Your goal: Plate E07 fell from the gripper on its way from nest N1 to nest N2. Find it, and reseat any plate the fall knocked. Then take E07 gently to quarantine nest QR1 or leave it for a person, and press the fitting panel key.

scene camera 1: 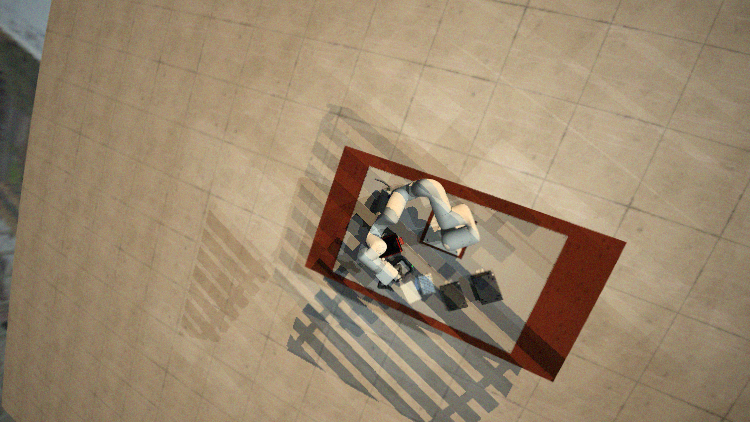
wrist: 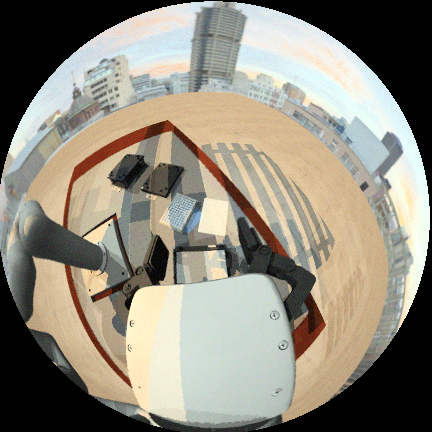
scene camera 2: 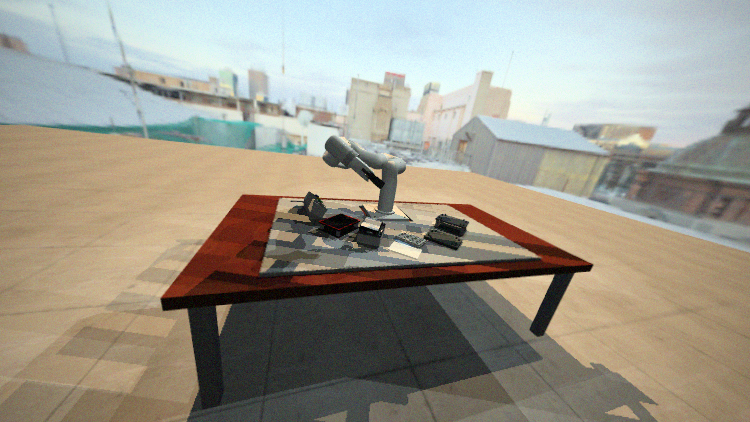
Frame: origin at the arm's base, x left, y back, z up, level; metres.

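Seen in the pictures: gripper, fingertip midpoint: [scene camera 1: 398, 283] [wrist: 198, 236] [scene camera 2: 382, 186]; arm's base at its link origin: [wrist: 95, 257] [scene camera 2: 384, 210].
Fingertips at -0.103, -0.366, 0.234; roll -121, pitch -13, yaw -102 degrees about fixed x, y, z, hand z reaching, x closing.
Observation:
Pixels of each thing's top centre, then the offset from my fingertips to it, as dx, dy, dz. "spot": a spot on its surface instead.
- pale-topped plate at its top centre: [wrist: 201, 266] [scene camera 2: 371, 222] [scene camera 1: 398, 270] -0.023, +0.003, -0.170
- blue-white well plate at its top centre: [wrist: 178, 209] [scene camera 2: 411, 237] [scene camera 1: 426, 284] +0.173, +0.009, -0.233
- flat white square at a spot on its surface: [wrist: 214, 216] [scene camera 2: 403, 249] [scene camera 1: 409, 291] spot: +0.114, -0.097, -0.240
- red-rimmed black tray at its top centre: [scene camera 2: 340, 219] [scene camera 1: 386, 247] -0.163, +0.079, -0.202
- dark upright panel at its top centre: [scene camera 2: 315, 196] [scene camera 1: 382, 207] -0.306, +0.284, -0.164
My gripper [scene camera 1: 401, 274] [scene camera 2: 374, 178] [wrist: 198, 236] is open and empty, high above a dark holder [scene camera 2: 370, 237] [wrist: 176, 265] that carries a pale-topped plate [scene camera 2: 371, 225] [wrist: 201, 264]. The gripper partly covers that holder in scene camera 1. A blue-white well plate [scene camera 1: 425, 284] [scene camera 2: 411, 239] [wrist: 180, 212] lies on the mat beside a flat white square [scene camera 1: 410, 290] [scene camera 2: 404, 249] [wrist: 214, 216]. Two dark units stand beyond: the nearer one [scene camera 1: 453, 295] [scene camera 2: 443, 238] [wrist: 163, 180] and the farther one [scene camera 1: 486, 287] [scene camera 2: 451, 223] [wrist: 127, 171]. Labels are unreadable, so I cannot tell which is E07.
A red-rimmed black tray [scene camera 1: 392, 245] [scene camera 2: 339, 224] stands beside the pale-topped plate's holder. A dark upright panel [scene camera 1: 377, 200] [scene camera 2: 314, 205] stands near the mat's end; its keys are unreadable. The arm's base plate [scene camera 2: 399, 214] [wrist: 116, 247] is at the table's long edge.

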